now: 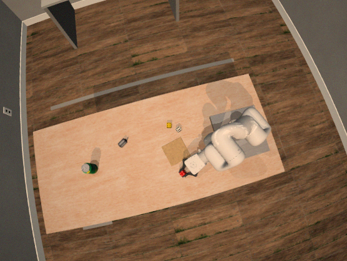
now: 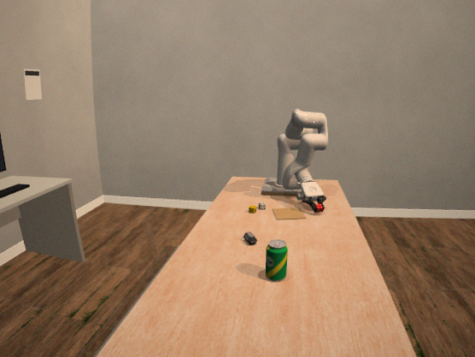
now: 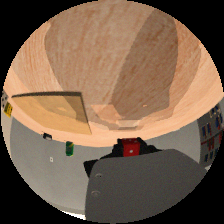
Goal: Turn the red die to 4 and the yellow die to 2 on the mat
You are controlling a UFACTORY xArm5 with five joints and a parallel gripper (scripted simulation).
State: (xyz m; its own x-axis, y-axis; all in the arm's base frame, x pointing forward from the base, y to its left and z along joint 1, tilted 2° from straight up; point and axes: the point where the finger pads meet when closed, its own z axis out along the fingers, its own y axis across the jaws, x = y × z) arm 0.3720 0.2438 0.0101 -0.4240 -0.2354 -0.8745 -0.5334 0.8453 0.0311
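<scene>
Now: hand 30 mm short of the brown mat, 140 mm to the left of it and 30 mm above it. Also, from my hand: yellow die: 60 mm ahead, 310 mm to the right, 20 mm below; then white die: 10 mm ahead, 280 mm to the right, 20 mm below; then red die: right at my hand.
</scene>
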